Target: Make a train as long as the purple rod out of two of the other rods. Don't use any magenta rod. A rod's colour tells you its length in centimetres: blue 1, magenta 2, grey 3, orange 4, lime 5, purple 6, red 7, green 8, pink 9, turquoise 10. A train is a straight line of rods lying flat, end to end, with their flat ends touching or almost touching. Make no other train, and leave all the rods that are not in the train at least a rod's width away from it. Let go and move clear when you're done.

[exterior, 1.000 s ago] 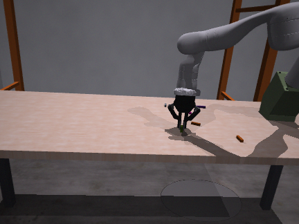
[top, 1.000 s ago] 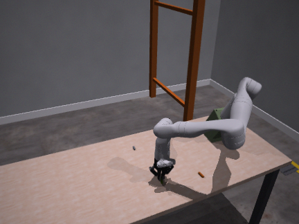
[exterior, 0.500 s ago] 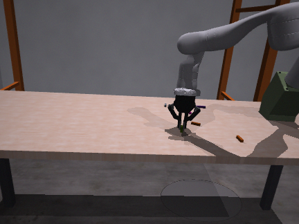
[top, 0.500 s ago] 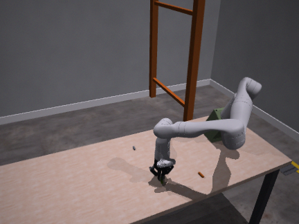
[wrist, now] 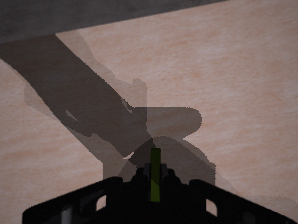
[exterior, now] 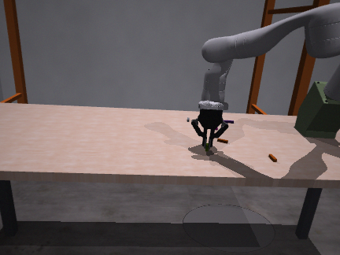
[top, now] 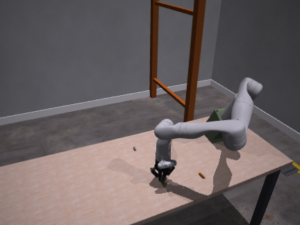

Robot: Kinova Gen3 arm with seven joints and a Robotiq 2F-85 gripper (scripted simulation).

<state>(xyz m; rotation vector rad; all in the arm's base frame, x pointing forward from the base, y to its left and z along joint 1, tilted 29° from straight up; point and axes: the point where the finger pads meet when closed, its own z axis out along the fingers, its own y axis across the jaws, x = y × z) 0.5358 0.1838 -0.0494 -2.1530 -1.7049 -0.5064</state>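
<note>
The blue rod is 10 mm behind my hand, 30 mm to the right of it and 30 mm below it. Also, from my hand: magenta rod: 90 mm behind, 220 mm to the right, 30 mm below; then lime rod: 20 mm below; then grey rod: 20 mm ahead, 330 mm to the right, 30 mm below.
</note>
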